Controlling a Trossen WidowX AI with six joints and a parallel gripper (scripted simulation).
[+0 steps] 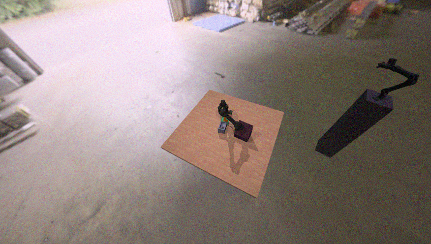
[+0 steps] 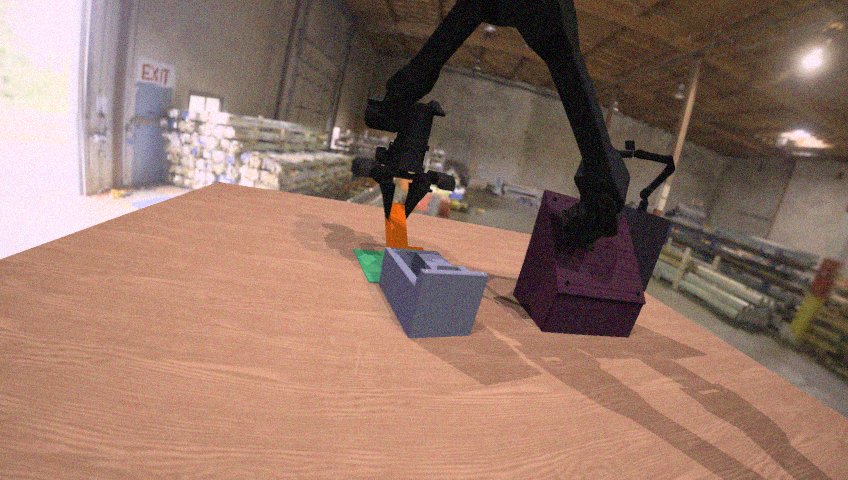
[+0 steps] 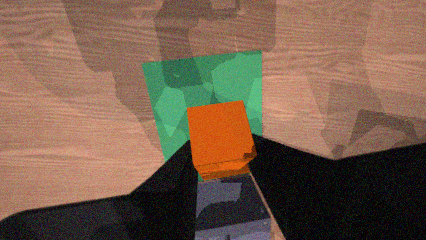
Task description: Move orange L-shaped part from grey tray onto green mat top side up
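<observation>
Now: gripper tip 30 mm above the orange L-shaped part, 20 mm to the right of it and 20 mm past it. The rest, counted from my gripper tip: green mat: 100 mm below, 20 mm to the left, 10 mm behind.
</observation>
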